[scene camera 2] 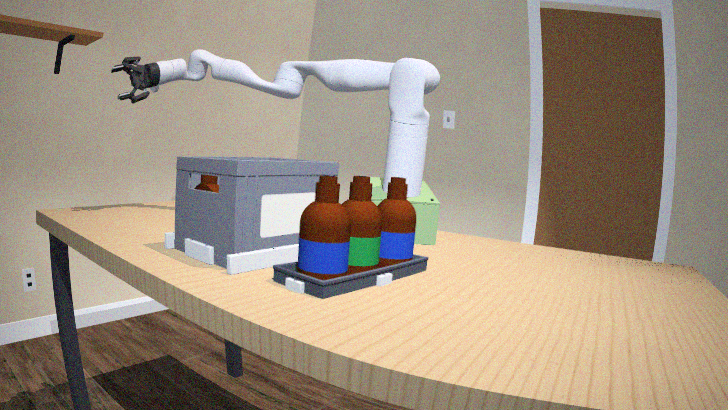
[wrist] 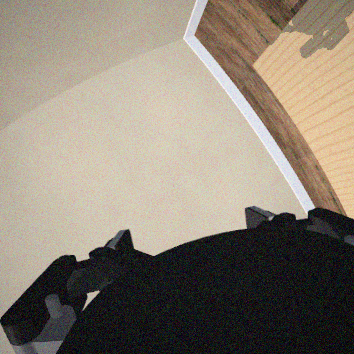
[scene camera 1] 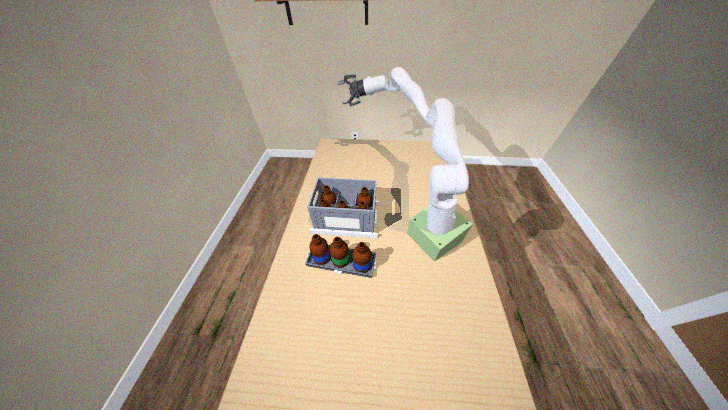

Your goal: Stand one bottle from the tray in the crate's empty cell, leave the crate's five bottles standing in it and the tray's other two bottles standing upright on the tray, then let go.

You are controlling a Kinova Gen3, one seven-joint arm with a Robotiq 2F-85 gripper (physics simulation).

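Where they show: gripper, between the fingertips: (scene camera 2: 114, 83) (wrist: 189, 231) (scene camera 1: 339, 93); arm's base, origin of its link: (scene camera 1: 438, 225).
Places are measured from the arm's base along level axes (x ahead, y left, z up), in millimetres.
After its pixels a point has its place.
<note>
My gripper (scene camera 1: 342, 92) {z 256, x 368, y -732 mm} (scene camera 2: 116, 83) {z 256, x 368, y -732 mm} (wrist: 189, 231) {z 256, x 368, y -732 mm} is open and empty, high in the air beyond the crate. The grey crate (scene camera 1: 367, 222) {z -16, x 288, y -55 mm} (scene camera 2: 206, 216) {z -37, x 516, y -176 mm} stands on the table. In scene camera 1 it holds brown bottles: back left (scene camera 1: 328, 196) {z 10, x 452, y -203 mm}, back right (scene camera 1: 363, 197) {z 12, x 293, y -177 mm}, and three in the front row, partly hidden by the front wall. The back middle cell is empty. The dark tray (scene camera 1: 356, 274) {z -105, x 351, y 130 mm} (scene camera 2: 351, 285) {z -104, x 496, y 87 mm} holds three upright brown bottles in a row: a blue-labelled one (scene camera 1: 319, 250) {z -3, x 483, y 68 mm} (scene camera 2: 324, 229) {z -24, x 524, y 53 mm}, a green-labelled one (scene camera 1: 339, 253) {z -3, x 408, y 88 mm} (scene camera 2: 364, 224) {z -23, x 441, y 79 mm} and another blue-labelled one (scene camera 1: 362, 258) {z 0, x 324, y 118 mm} (scene camera 2: 397, 219) {z -20, x 358, y 104 mm}.
White strips (scene camera 1: 351, 234) {z -97, x 360, y -57 mm} (scene camera 2: 262, 258) {z -96, x 477, y -79 mm} lie along the crate's foot, between crate and tray. Small white clips (scene camera 2: 384, 279) {z -105, x 431, y 115 mm} sit at the tray's edge. The arm's green base (scene camera 1: 433, 244) {z -26, x 37, y 72 mm} (scene camera 2: 426, 219) {z -55, x 36, y 77 mm} stands right of the crate. A wall shelf (scene camera 2: 50, 30) is high behind.
</note>
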